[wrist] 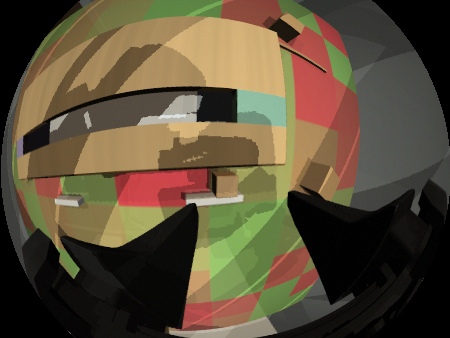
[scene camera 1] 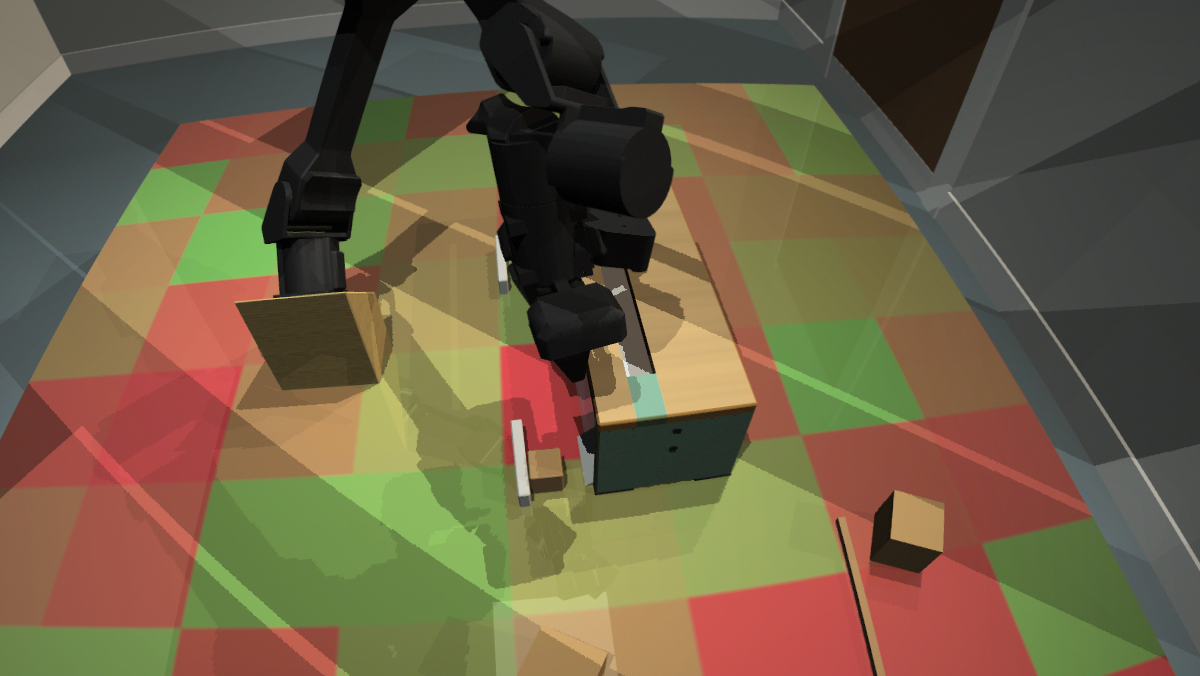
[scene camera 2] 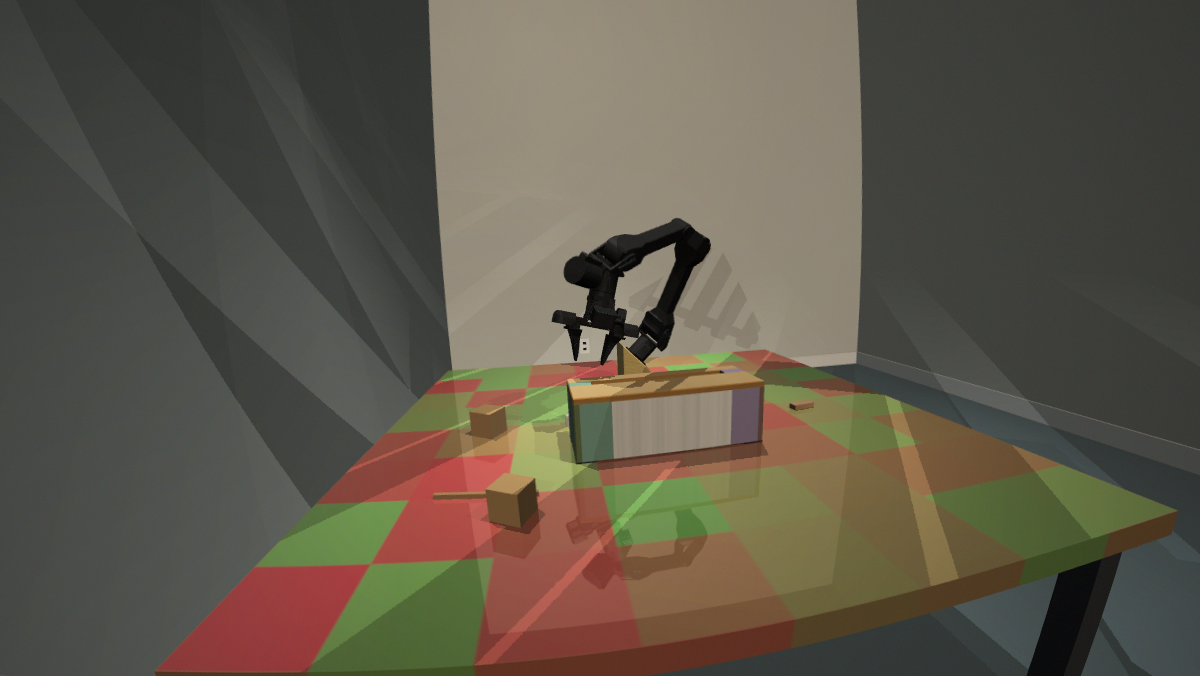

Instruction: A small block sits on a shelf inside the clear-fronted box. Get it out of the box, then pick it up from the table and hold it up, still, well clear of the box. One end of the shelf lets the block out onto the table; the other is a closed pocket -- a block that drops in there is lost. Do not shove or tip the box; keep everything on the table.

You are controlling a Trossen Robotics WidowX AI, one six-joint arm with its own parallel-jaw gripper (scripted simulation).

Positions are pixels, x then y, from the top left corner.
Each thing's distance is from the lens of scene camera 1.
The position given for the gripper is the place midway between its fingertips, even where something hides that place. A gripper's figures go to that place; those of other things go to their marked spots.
gripper [scene camera 1: 568, 359]: 0.55 m
tan block [scene camera 1: 546, 474]: 0.64 m
